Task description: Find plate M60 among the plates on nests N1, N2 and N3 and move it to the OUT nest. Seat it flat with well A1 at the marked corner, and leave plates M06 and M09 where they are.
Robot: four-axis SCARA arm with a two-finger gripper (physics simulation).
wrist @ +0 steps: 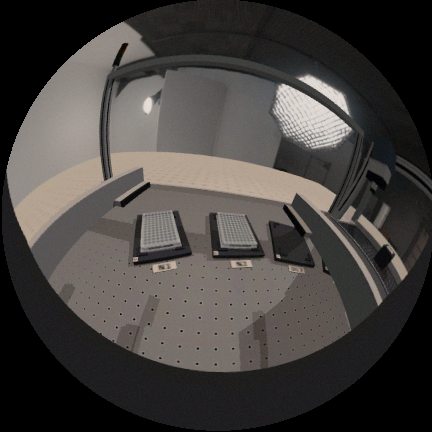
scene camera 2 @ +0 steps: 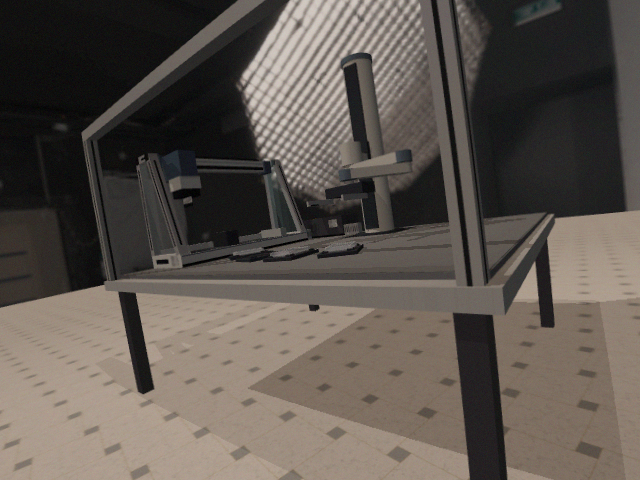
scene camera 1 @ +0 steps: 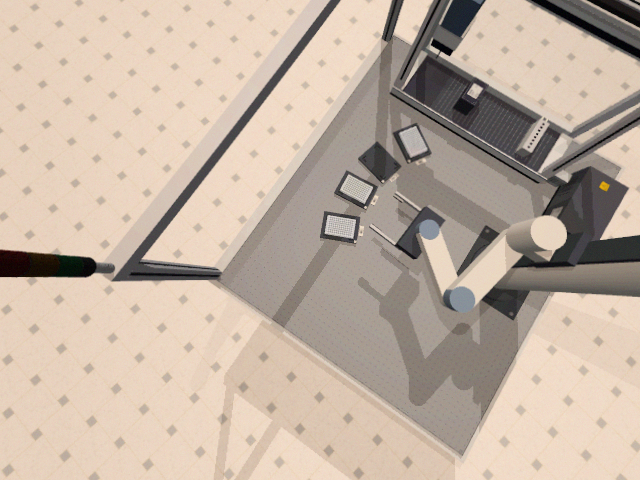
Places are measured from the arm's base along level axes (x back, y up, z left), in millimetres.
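Pixels of known places: gripper, fingertip midpoint: (wrist: 218,185) (scene camera 2: 324,201) (scene camera 1: 382,208).
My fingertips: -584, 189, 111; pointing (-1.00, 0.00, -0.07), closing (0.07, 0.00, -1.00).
Ahead of a thing's pixels: the offset from my fingertips to its top centre, as dx, dy, dz. "spot": to the spot under its first point.
A white plate @[-102, -150, +118] (scene camera 1: 340,226) (scene camera 2: 341,246) (wrist: 160,231) sits on nest N1. A second white plate @[-138, -150, -68] (scene camera 1: 356,189) (wrist: 236,231) sits on nest N2. A third plate @[-45, -150, -405] (scene camera 1: 413,141) sits on nest N3, beyond the OUT nest; it is mostly hidden in the wrist view behind the right finger. The dark OUT nest @[-119, -159, -240] (scene camera 1: 379,162) (wrist: 291,244) lies between N2 and N3 and bears no plate. No plate number is readable. My gripper (scene camera 1: 384,210) (wrist: 218,185) is open and empty. It is raised above the table, on the arm's side of the nests, with its fingers pointing towards N2 and OUT.
A gantry frame with a dark deck (scene camera 1: 434,77) stands beyond N3, bearing a black block @[spot: +53, -58, -657] (scene camera 1: 471,96) and a pale rack @[spot: +371, -82, -666] (scene camera 1: 533,136). A dark box @[spot: +710, -62, -513] (scene camera 1: 594,206) stands near the arm's column. Frame posts rise at the table corners.
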